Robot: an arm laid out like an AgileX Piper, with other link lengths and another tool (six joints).
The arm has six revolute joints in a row. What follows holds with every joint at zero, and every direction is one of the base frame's.
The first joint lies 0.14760 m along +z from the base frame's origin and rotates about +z.
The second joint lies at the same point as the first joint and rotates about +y.
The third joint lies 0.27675 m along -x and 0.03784 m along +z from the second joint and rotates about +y.
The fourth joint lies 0.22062 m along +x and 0.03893 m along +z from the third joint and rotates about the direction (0.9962, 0, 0.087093).
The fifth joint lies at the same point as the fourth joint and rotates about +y.
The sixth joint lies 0.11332 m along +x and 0.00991 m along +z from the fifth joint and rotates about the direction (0.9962, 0, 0.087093).
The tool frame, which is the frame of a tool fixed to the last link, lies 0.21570 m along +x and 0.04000 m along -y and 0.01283 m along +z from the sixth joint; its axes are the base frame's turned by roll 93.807, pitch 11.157 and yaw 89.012 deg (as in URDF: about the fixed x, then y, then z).
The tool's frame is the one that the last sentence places.
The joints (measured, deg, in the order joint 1, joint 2, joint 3, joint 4, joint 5, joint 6), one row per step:
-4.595, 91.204, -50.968, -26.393, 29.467, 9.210
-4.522, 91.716, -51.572, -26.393, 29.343, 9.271
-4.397, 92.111, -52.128, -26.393, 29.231, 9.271
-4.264, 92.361, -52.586, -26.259, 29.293, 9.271
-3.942, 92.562, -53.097, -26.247, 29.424, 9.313
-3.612, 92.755, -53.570, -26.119, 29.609, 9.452
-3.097, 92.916, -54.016, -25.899, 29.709, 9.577
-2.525, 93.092, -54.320, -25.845, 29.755, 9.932
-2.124, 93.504, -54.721, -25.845, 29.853, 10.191
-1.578, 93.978, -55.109, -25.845, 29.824, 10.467
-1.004, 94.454, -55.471, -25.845, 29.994, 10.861
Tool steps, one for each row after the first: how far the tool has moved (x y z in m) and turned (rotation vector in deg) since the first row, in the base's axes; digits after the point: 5 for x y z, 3 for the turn. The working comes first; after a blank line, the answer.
Tool pose at each row, in the base's axes (x y z in m, rotation vector in deg; the steps are taken from these numbers as rounded here):
0.37707, -0.14205, 0.03601, 93.433, 123.629, -5.237
0.38093, -0.14159, 0.03637, 93.320, 123.533, -4.988
0.38478, -0.14079, 0.03723, 93.067, 123.472, -4.711
0.38726, -0.13987, 0.03795, 93.029, 123.411, -4.481
0.39036, -0.13811, 0.03937, 92.708, 123.438, -4.263
0.39279, -0.13606, 0.04030, 92.649, 123.423, -3.994
0.39587, -0.13231, 0.04131, 92.421, 123.519, -3.508
0.39835, -0.12839, 0.04164, 92.235, 123.635, -3.091
0.40048, -0.12587, 0.04091, 92.145, 123.815, -2.971
0.40333, -0.12204, 0.03989, 91.870, 124.114, -2.722
0.40494, -0.11838, 0.03825, 91.815, 124.440, -2.655

0.00386, 0.00046, 0.00036, 0.042, -0.221, 0.066
0.00771, 0.00126, 0.00122, 0.051, -0.483, 0.232
0.01019, 0.00218, 0.00194, 0.133, -0.643, 0.265
0.01329, 0.00394, 0.00336, 0.116, -0.843, 0.497
0.01572, 0.00599, 0.00429, 0.231, -0.996, 0.568
0.01880, 0.00974, 0.00530, 0.435, -1.231, 0.815
0.02128, 0.01366, 0.00563, 0.630, -1.404, 1.036
0.02341, 0.01618, 0.00490, 0.732, -1.365, 1.179
0.02626, 0.02001, 0.00388, 0.873, -1.370, 1.498
0.02787, 0.02367, 0.00224, 1.025, -1.191, 1.670

